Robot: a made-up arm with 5 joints.
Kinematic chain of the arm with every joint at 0, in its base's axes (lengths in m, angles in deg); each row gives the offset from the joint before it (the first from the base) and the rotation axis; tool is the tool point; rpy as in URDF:
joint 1: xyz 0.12 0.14 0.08 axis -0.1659 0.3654 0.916
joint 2: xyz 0 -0.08 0.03 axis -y
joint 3: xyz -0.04 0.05 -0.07 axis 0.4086 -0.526 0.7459
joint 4: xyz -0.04 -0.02 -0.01 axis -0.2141 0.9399 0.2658
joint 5: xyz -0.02 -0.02 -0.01 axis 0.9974 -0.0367 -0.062
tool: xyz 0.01 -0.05 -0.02 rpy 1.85 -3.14 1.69
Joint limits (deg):
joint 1: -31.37..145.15
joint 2: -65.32..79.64
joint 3: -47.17..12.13
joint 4: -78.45..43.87
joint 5: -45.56..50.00
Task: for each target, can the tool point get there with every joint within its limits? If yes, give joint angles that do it. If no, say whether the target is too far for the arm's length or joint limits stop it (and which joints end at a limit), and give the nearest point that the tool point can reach.
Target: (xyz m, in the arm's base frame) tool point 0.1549 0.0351 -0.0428
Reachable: yes | joints 20.05 50.82 -10.88 7.38 21.56
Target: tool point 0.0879 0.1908 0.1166
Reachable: no: joint limits stop it (at a limit: joint 1, joint 3, joint 5) | nearest point -0.0132 0.1209 0.1049 | short by 0.124 m
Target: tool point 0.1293 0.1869 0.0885
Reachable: no: joint limits stop it (at a limit: joint 1, joint 2, joint 3, joint 4, joint 5) | nearest point 0.2078 0.2375 0.1409 | short by 0.107 m
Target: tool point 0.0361 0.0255 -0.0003
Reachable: yes | joints 0.61 12.50 -10.35 -35.63 -26.68
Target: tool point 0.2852 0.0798 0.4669
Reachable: no: too far | nearest point 0.2111 0.0963 0.2486 | short by 0.231 m
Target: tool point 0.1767 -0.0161 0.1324
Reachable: yes | joints 76.44 -20.52 -26.99 -40.38 -12.89
